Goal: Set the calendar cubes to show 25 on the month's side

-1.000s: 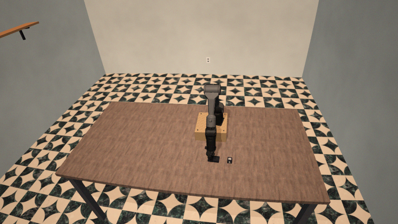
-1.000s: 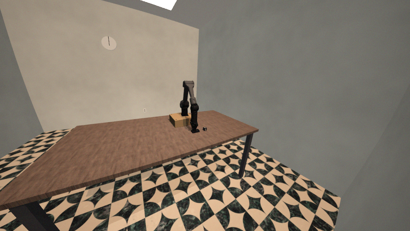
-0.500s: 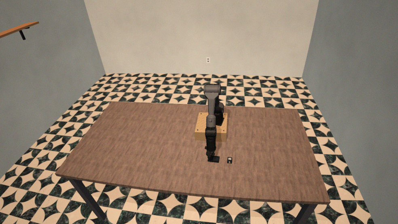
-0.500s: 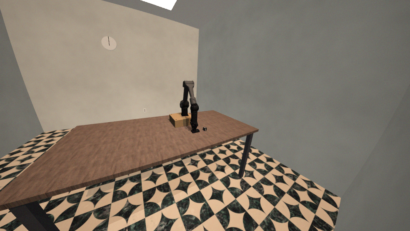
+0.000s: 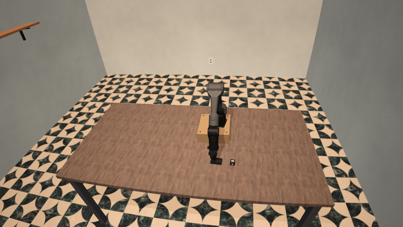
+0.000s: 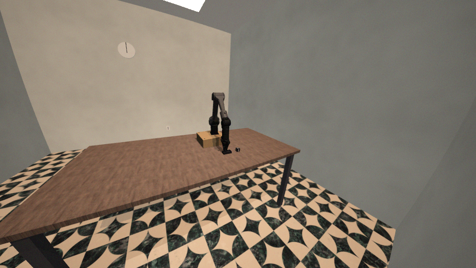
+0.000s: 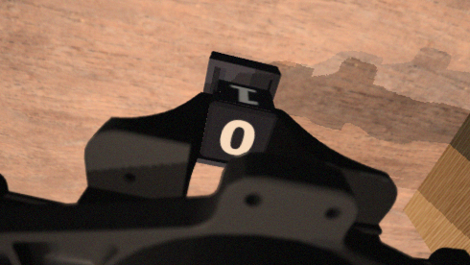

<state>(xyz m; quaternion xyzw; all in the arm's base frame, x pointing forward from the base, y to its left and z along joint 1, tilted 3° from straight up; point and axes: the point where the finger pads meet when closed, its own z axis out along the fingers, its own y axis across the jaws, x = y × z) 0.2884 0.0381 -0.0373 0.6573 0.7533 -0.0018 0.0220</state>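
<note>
My gripper is now 2 cm to the right of the tray and 4 cm above it. Round my hand: dark cube (right at my hand).
</note>
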